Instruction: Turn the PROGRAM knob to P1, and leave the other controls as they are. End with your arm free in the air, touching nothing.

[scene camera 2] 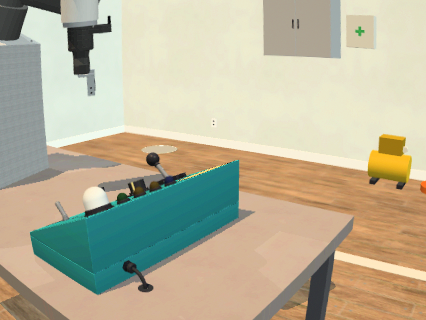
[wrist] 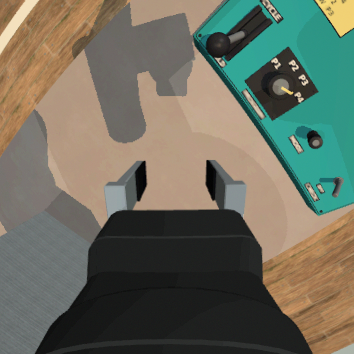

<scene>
my gripper: scene camera 2; wrist
same spot on my gripper: [wrist: 122, 194] = [scene camera 2: 92, 70]
</scene>
